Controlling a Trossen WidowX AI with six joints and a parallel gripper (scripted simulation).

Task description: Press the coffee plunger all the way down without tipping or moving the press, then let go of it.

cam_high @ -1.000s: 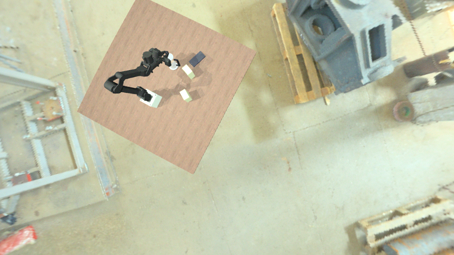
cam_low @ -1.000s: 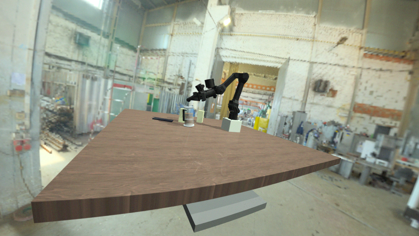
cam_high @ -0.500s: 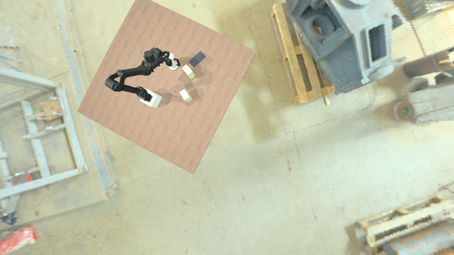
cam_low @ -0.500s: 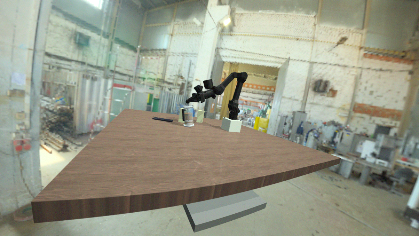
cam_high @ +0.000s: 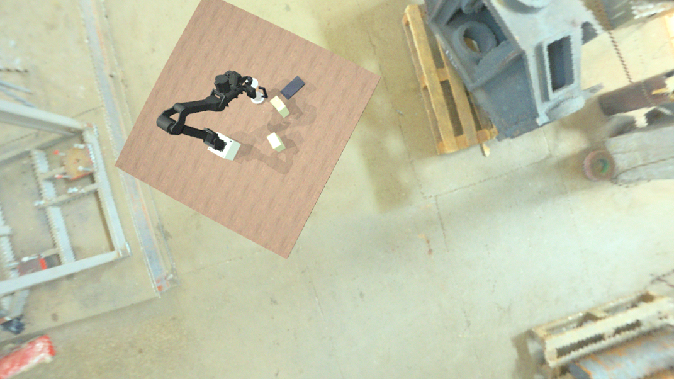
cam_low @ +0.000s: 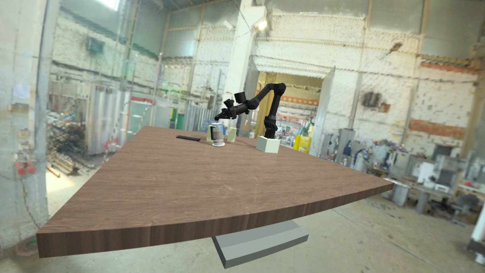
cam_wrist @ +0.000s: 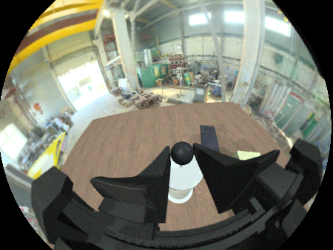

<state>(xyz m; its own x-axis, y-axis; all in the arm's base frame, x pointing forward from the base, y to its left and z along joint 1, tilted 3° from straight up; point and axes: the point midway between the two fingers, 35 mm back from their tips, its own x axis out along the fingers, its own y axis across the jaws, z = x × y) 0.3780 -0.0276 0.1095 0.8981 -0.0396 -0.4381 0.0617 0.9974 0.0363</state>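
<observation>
My gripper tip is now 90 mm above the coffee press, 20 mm past it and 10 mm to the left of it. Also, from my gripper tip: dark flat slab (170 mm below, 160 mm to the right, 110 mm ahead).
</observation>
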